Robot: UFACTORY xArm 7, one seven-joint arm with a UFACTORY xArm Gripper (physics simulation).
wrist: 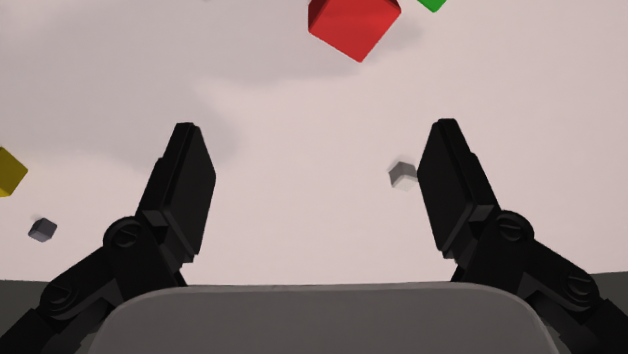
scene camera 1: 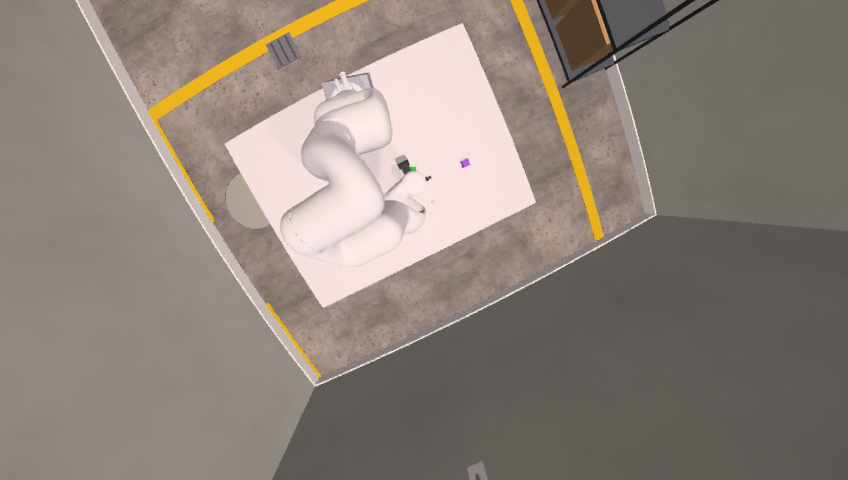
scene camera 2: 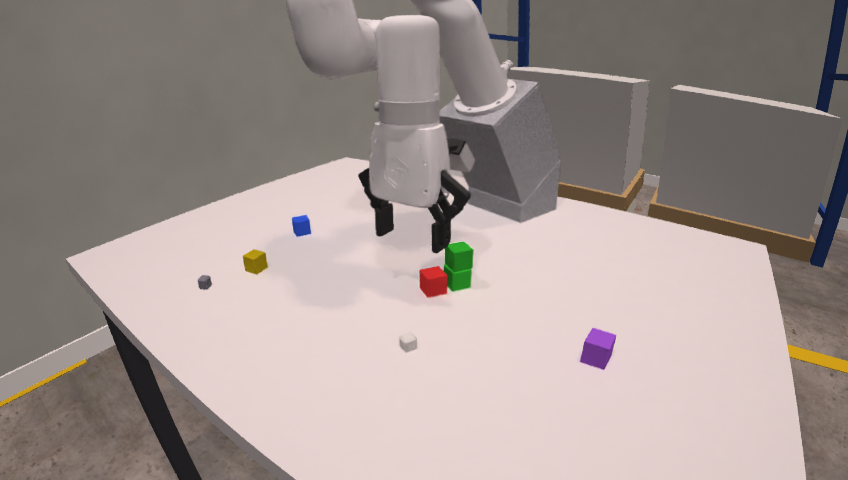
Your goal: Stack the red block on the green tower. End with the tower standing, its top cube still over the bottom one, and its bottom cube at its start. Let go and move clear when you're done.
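Places are measured from the arm's base along level axes (x ahead, y left, z up), in millimetres.
Where they show: gripper, fingertip midpoint: (wrist: 316, 147) (scene camera 2: 411, 240); arm's base, link origin: (scene camera 2: 486, 97).
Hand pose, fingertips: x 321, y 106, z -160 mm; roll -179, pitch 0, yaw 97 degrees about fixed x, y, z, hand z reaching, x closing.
Things, the pixels of their top centre, and the offset from my fingertips. Level surfaces: height alone.
- red block, top centre: (wrist: 354, 21) (scene camera 2: 433, 272) dx -28, dy +14, dz -54 mm
- top green cube, top centre: (scene camera 2: 459, 246) dx -67, dy +29, dz -23 mm
- bottom green cube, top centre: (scene camera 2: 457, 266) dx -64, dy +30, dz -54 mm
- small white cube, top centre: (wrist: 405, 185) (scene camera 2: 407, 336) dx +95, dy +82, dz -67 mm
- purple cube, top centre: (scene camera 2: 601, 337) (scene camera 1: 466, 162) dx -28, dy +274, dz -52 mm
- table, surface height: dz -84 mm
- yellow cube, top centre: (scene camera 2: 253, 253) dx +119, dy -245, dz -56 mm
- blue cube, top centre: (scene camera 2: 300, 218) dx -24, dy -316, dz -55 mm
- small grey cube, top centre: (wrist: 38, 237) (scene camera 2: 203, 277) dx +214, dy -255, dz -67 mm
The red block (scene camera 2: 433, 281) (wrist: 354, 25) lies on the table beside the bottom of the green tower. The green tower is two cubes, a top green cube (scene camera 2: 458, 256) standing over a bottom green cube (scene camera 2: 458, 277). A small part of the green tower shows in scene camera 1 (scene camera 1: 412, 168) and a green corner in the wrist view (wrist: 433, 3). My gripper (scene camera 2: 412, 233) (wrist: 316, 147) is open and empty, above the table. In scene camera 2 its right fingertip shows just up and left of the top green cube. In scene camera 1 the arm hides the red block.
A small white cube (scene camera 2: 407, 342) (wrist: 403, 175) and a purple cube (scene camera 2: 598, 348) (scene camera 1: 464, 162) lie on the table (scene camera 2: 523, 416). A yellow cube (scene camera 2: 255, 261) (wrist: 10, 172), a blue cube (scene camera 2: 301, 226) and a small grey cube (scene camera 2: 204, 281) (wrist: 43, 230) lie at the left in scene camera 2.
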